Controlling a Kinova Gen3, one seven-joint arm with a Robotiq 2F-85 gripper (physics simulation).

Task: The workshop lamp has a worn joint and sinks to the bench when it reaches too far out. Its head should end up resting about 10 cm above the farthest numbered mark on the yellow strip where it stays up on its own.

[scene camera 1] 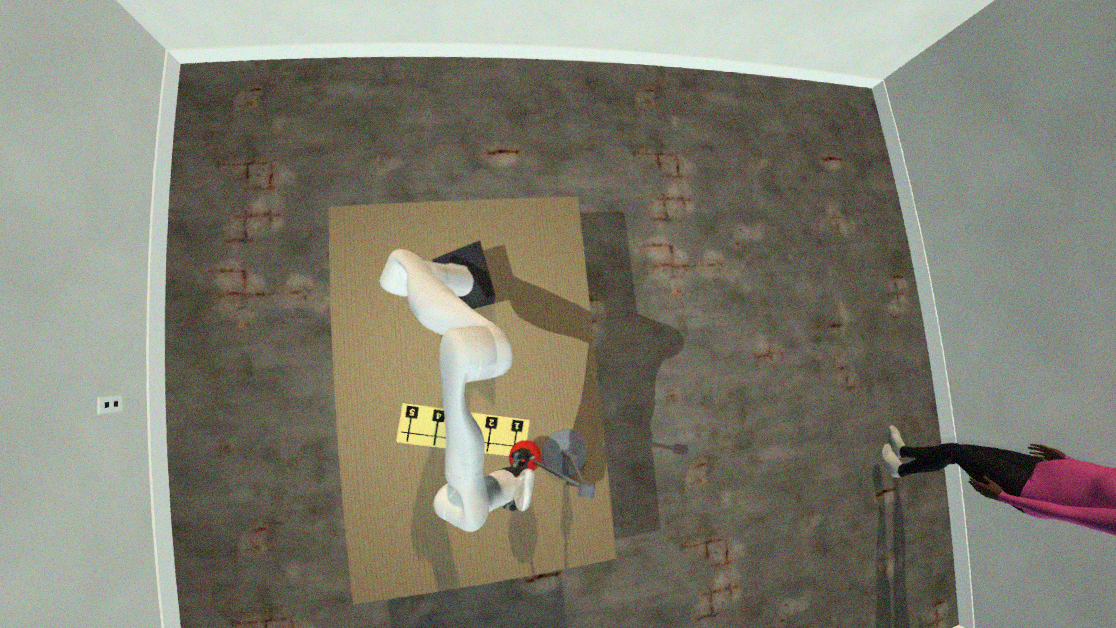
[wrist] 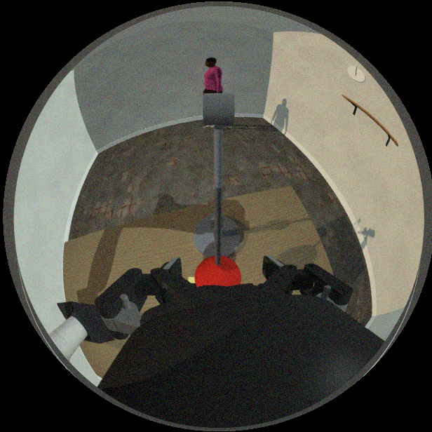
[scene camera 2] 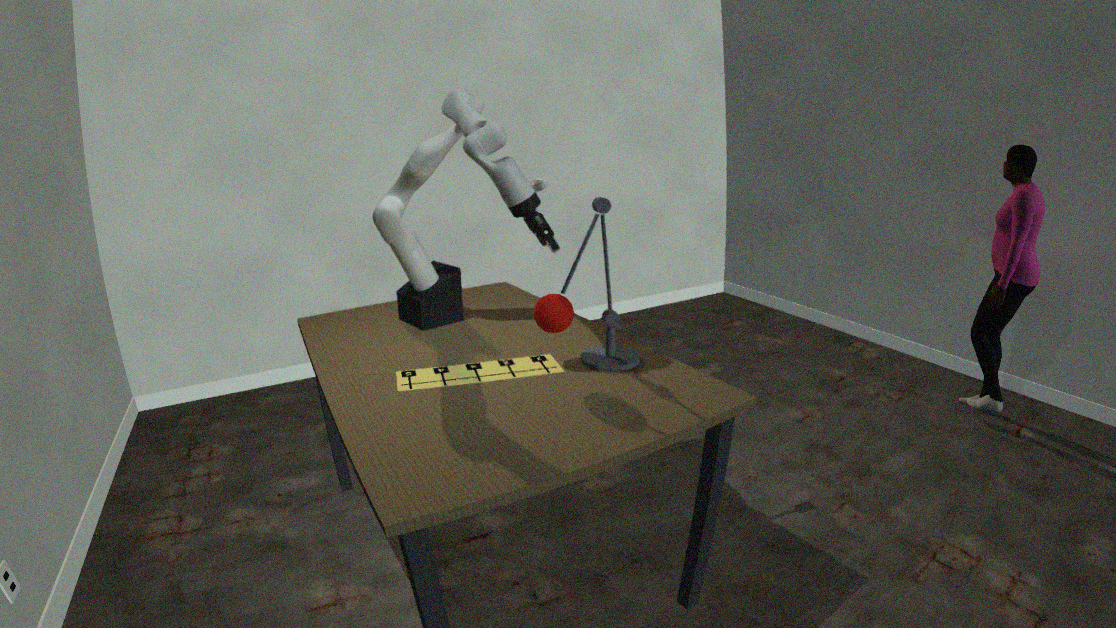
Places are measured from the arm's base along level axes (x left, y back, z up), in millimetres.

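Pixels of known places: gripper, fingertip midpoint: (scene camera 2: pixel 551 247); arm's base, origin of the base link: (scene camera 1: pixel 460 282) (scene camera 2: pixel 426 282).
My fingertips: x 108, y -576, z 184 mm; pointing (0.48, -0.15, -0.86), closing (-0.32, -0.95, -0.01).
Note:
For each thing: its middle in the pictures, then the offset to it from my fingertips. "spot": a spot on its surface instead. Level surfaces: height alone.
- lamp's red ball head, surface spot: (scene camera 2: pixel 554 313) spot: dx -20, dy -38, dz -156 mm
- grey elbow joint, surface spot: (scene camera 2: pixel 600 204) (scene camera 1: pixel 582 495) spot: dx +114, dy -51, dz +105 mm
- round grey base, surface spot: (scene camera 2: pixel 611 360) spot: dx +131, dy -79, dz -305 mm
- wooden table, its level: dz -318 mm
The lamp's red ball head (scene camera 1: pixel 524 445) (scene camera 2: pixel 554 313) (wrist: pixel 218 272) hangs in the air near the mark 1 end of the yellow strip (scene camera 1: pixel 503 434) (scene camera 2: pixel 460 377) (wrist: pixel 191 280). Its thin arm runs up to a grey elbow joint (scene camera 1: pixel 586 490) (scene camera 2: pixel 600 204) (wrist: pixel 218 109), then down to the round grey base (scene camera 1: pixel 558 441) (scene camera 2: pixel 611 360) (wrist: pixel 207 234). My gripper (scene camera 1: pixel 522 457) (scene camera 2: pixel 554 248) (wrist: pixel 222 266) is open and empty, tilted downward above the head, with a gap in scene camera 2. In the wrist view the head shows between the fingers. My arm hides mark 3 in scene camera 1.
The wooden table (scene camera 1: pixel 374 531) (scene camera 2: pixel 437 476) (wrist: pixel 150 245) carries my black base block (scene camera 1: pixel 485 281) (scene camera 2: pixel 430 296) (wrist: pixel 95 320) at its far end from the lamp. A person in pink (scene camera 1: pixel 1069 484) (scene camera 2: pixel 1018 226) (wrist: pixel 213 78) stands on the floor beyond the lamp side, away from the table.

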